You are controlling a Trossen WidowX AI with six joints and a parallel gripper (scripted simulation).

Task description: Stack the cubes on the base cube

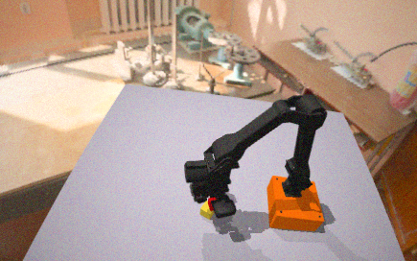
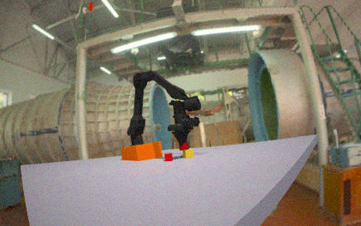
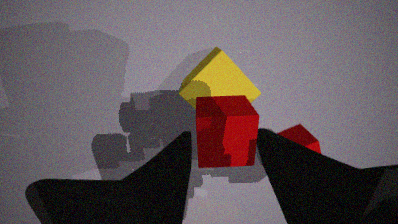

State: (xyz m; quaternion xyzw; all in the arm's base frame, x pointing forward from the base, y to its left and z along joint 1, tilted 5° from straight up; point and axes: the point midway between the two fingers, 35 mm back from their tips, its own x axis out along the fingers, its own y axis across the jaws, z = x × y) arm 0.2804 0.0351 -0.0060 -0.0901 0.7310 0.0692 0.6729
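Now: the yellow base cube 4 cm below my gripper tip and 2 cm ahead of it.
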